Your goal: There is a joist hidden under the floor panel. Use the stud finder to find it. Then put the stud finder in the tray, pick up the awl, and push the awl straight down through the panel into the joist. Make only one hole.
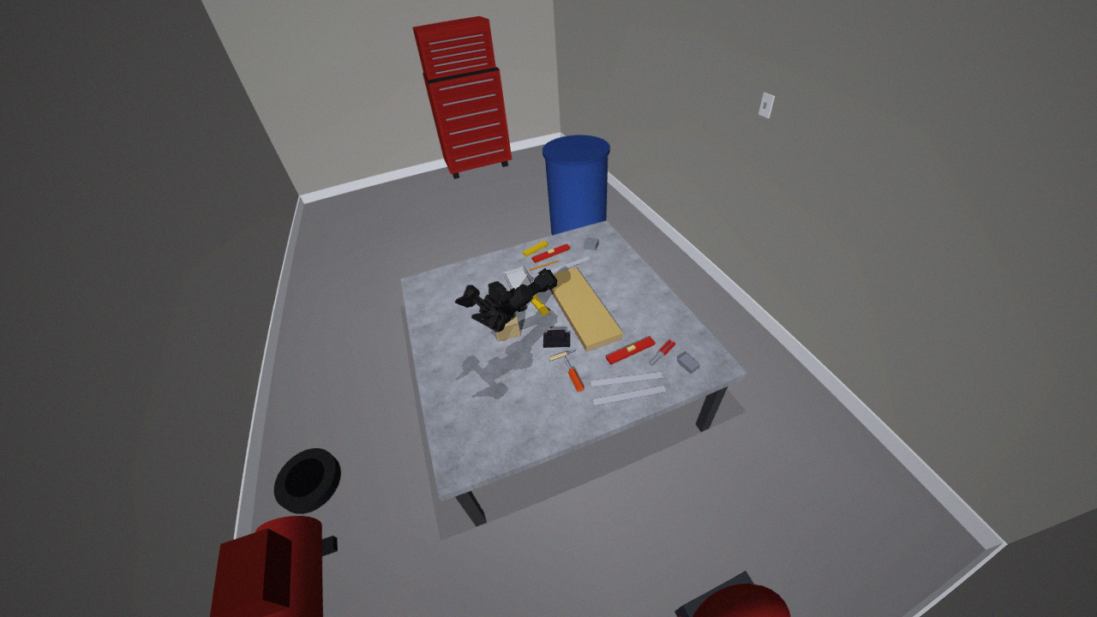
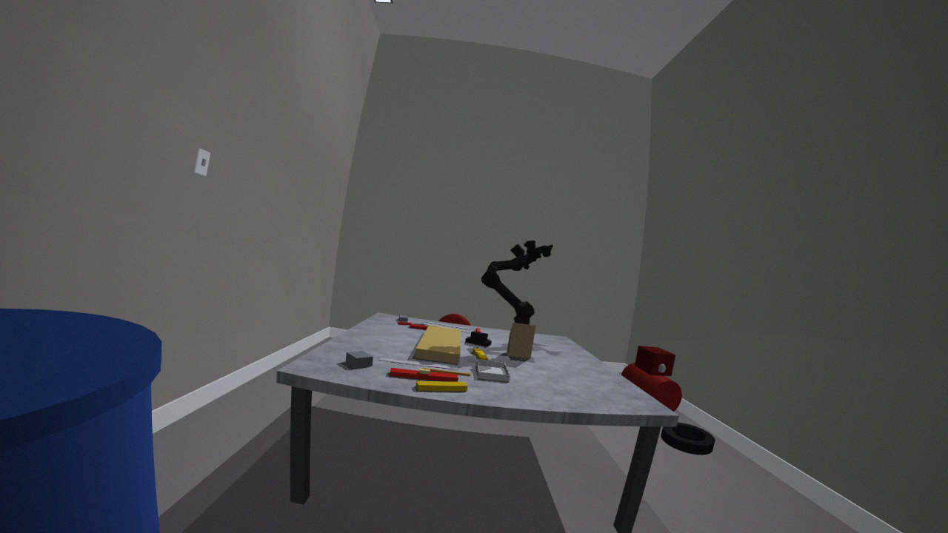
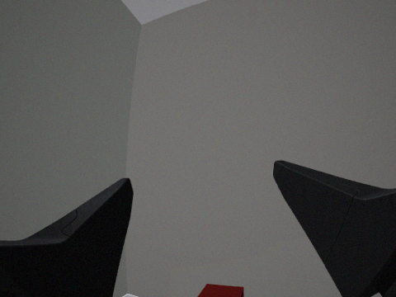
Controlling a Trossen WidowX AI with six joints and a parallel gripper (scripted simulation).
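The black stud finder is 33 cm ahead of my gripper tip, 27 cm to the left of it and 54 cm below it. The rest, counted from my gripper tip: thin orange rod (46 cm ahead, 81 cm to the left, 58 cm below); orange-handled tool (34 cm ahead, 9 cm to the left, 57 cm below); white tray (29 cm ahead, 74 cm to the left, 57 cm below).
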